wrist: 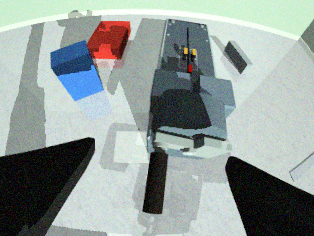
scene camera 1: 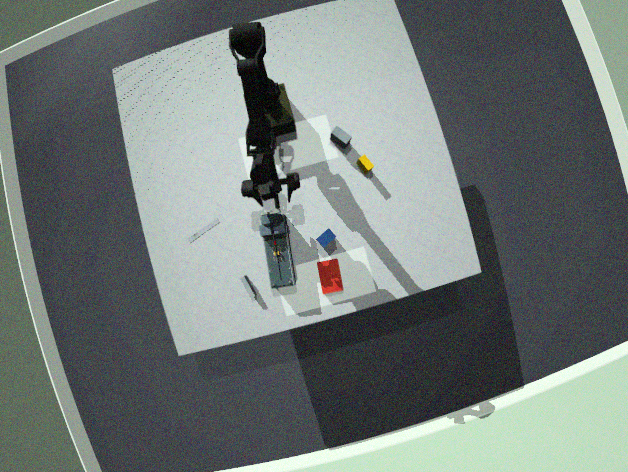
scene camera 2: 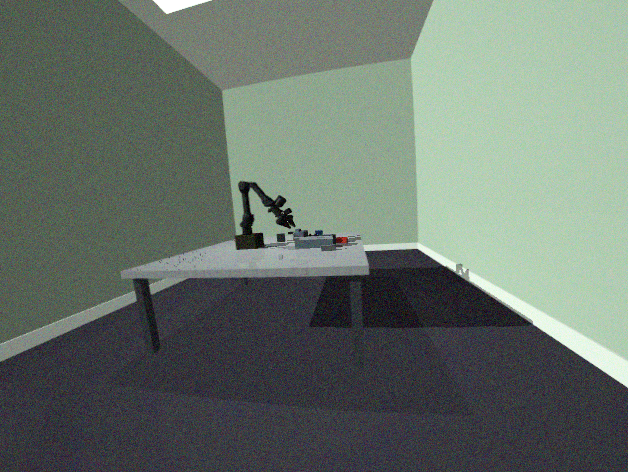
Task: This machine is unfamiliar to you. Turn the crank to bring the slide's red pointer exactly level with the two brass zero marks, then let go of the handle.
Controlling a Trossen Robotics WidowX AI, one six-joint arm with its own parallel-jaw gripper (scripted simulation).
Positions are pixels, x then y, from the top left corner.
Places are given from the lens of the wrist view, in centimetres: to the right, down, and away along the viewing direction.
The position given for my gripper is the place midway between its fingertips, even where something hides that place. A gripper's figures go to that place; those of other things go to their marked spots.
my gripper (wrist: pixel 161 155): 0, 2, 9
flat red block (wrist: pixel 108 41): -11, -17, 30
blue block (wrist: pixel 73 65): -13, -8, 20
slide machine (wrist: pixel 182 105): 2, -1, 12
The marked spots on the blue block and the slide machine are 18 cm apart.
